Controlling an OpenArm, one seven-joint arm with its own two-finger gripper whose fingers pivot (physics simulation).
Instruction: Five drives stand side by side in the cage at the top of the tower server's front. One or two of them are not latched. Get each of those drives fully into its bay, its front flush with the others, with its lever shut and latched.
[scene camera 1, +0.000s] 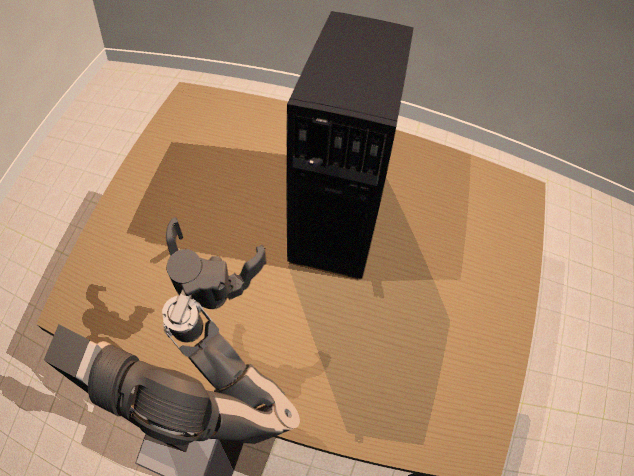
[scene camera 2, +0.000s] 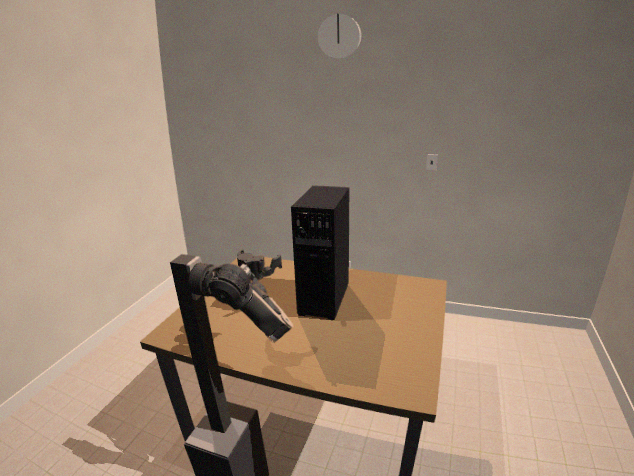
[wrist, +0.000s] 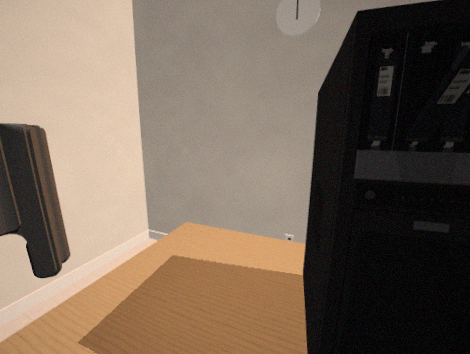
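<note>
The black tower server (scene camera 1: 325, 225) (scene camera 2: 314, 281) (wrist: 400, 290) stands upright on the table. Second from left in its cage, a drive (scene camera 1: 320, 139) (wrist: 424, 75) has its lever (scene camera 1: 315, 161) (wrist: 454, 87) swung out, tilted in the wrist view. I cannot tell how far that drive's body stands out. The leftmost drive (scene camera 1: 302, 135) (wrist: 384, 82) and the three drives to the right look shut in scene camera 1; their latches are too small and dark to judge. My gripper (scene camera 1: 219, 238) (scene camera 2: 260, 257) is open and empty, in front and left of the tower, apart from it. One finger (wrist: 45, 200) shows at the left of the wrist view.
The wooden table (scene camera 1: 486, 333) (scene camera 2: 409, 327) (wrist: 200, 240) carries the tower near its back. The arm's post (scene camera 2: 202, 338) stands at the table's front left, and the arm's elbow (scene camera 1: 281, 409) (scene camera 2: 279, 327) hangs over the front part. The grey wall (scene camera 2: 245, 128) (wrist: 225, 125) is behind the tower.
</note>
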